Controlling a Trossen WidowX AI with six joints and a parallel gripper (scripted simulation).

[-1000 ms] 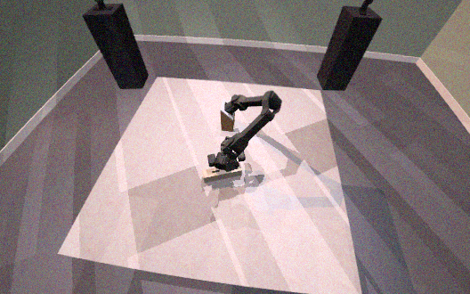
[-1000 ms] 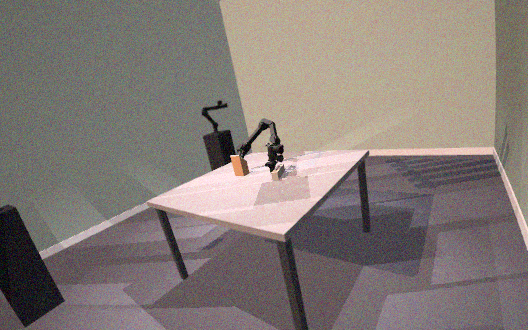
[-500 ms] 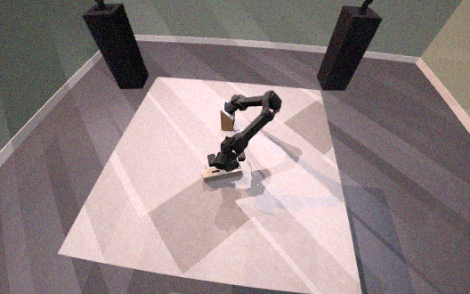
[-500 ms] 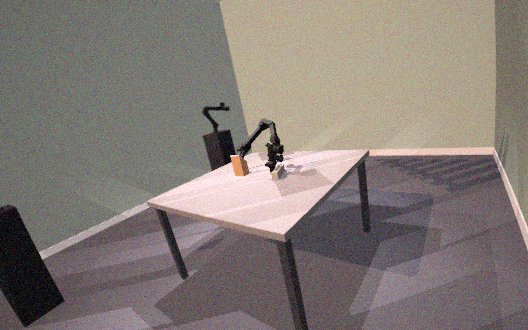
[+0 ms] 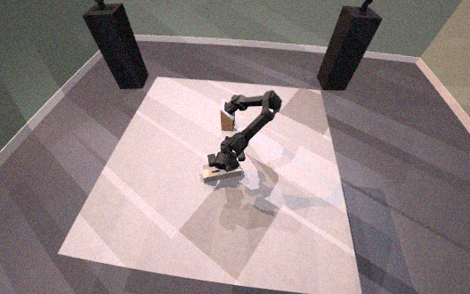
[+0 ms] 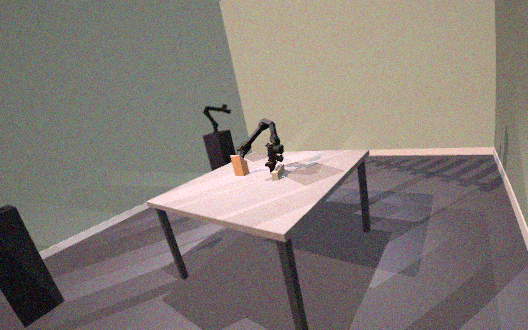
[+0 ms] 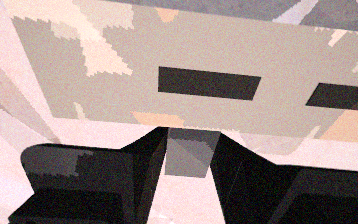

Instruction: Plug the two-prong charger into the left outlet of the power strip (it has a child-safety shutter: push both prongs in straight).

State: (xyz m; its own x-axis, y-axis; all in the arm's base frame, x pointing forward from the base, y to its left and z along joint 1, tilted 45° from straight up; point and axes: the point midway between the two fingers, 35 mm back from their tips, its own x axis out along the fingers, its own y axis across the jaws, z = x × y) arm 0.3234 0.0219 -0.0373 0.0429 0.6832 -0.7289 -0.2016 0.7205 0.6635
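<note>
Right now my gripper tip is 2 cm short of the two-prong charger and 1 cm below it.
</note>
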